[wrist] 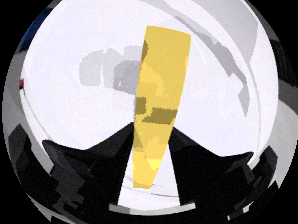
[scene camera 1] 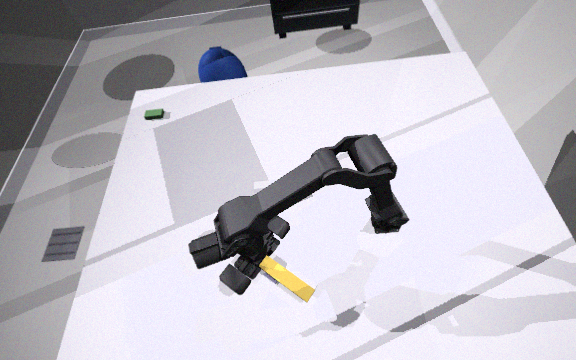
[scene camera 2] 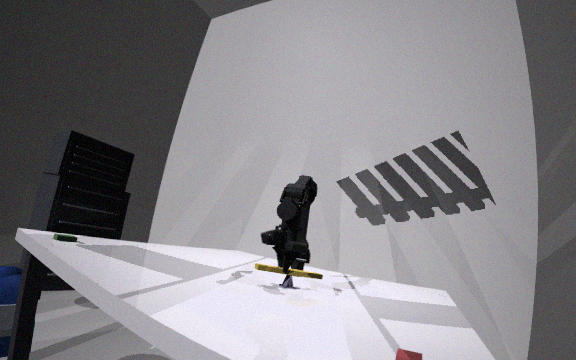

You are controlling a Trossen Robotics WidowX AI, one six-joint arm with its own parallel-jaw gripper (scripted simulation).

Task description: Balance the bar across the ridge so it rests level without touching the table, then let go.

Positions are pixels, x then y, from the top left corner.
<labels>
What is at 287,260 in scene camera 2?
The gripper.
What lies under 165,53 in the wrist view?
A yellow bar.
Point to a yellow bar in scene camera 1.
At 286,278
</labels>
